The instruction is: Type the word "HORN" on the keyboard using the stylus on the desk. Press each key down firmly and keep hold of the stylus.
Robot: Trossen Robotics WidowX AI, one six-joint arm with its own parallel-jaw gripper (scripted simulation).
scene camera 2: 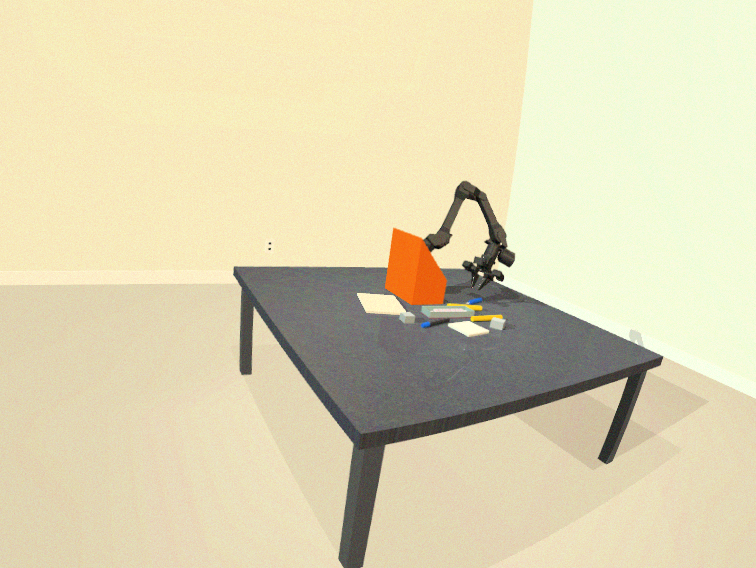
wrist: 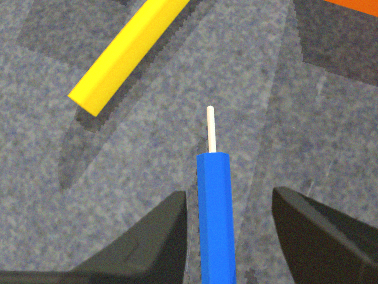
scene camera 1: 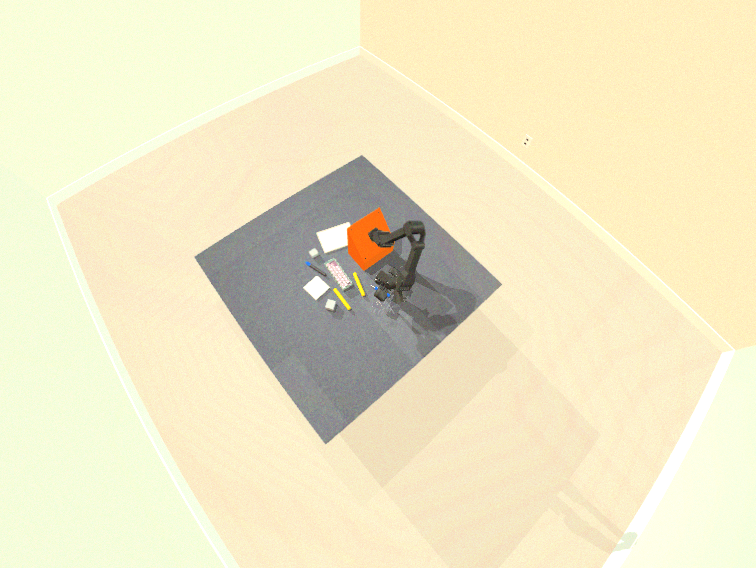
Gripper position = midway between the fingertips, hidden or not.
I see my gripper (scene camera 2: 474,288).
My gripper also shows in the wrist view (wrist: 229,200).
